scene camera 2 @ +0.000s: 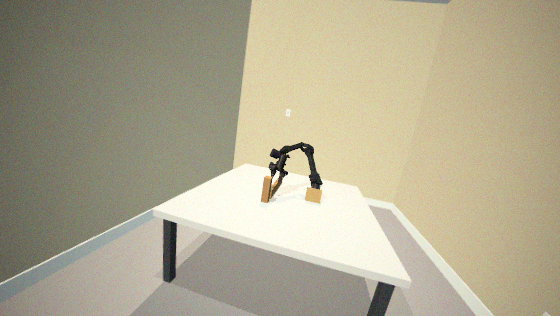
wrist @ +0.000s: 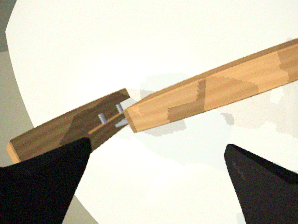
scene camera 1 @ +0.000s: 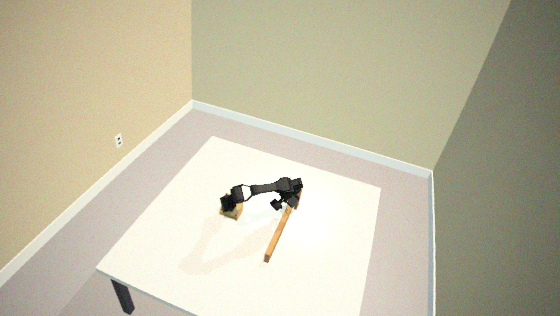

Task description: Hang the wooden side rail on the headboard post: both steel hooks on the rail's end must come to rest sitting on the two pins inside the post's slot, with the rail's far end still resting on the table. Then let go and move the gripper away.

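Observation:
My gripper open, holding nothing. Upright headboard post in sight.

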